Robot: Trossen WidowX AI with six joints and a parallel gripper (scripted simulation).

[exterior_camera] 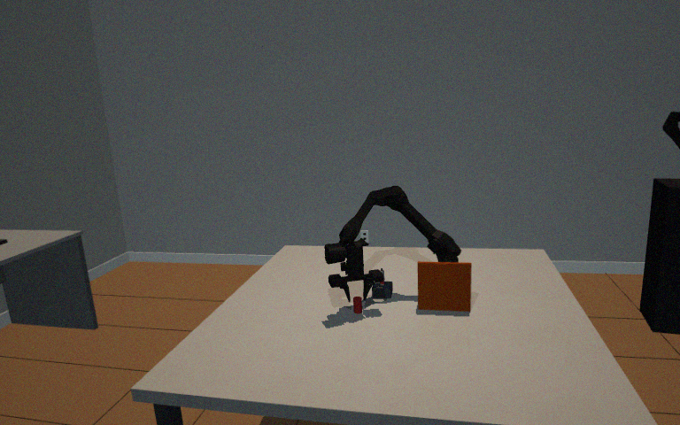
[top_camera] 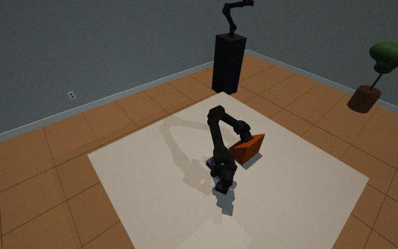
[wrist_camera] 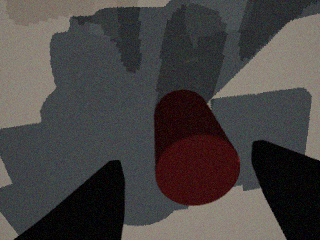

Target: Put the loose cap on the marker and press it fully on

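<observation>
Now: the red cap 20 mm below my gripper tip. From my gripper tip the other things lie so: holder block 50 mm behind, 170 mm to the right, 20 mm below.
</observation>
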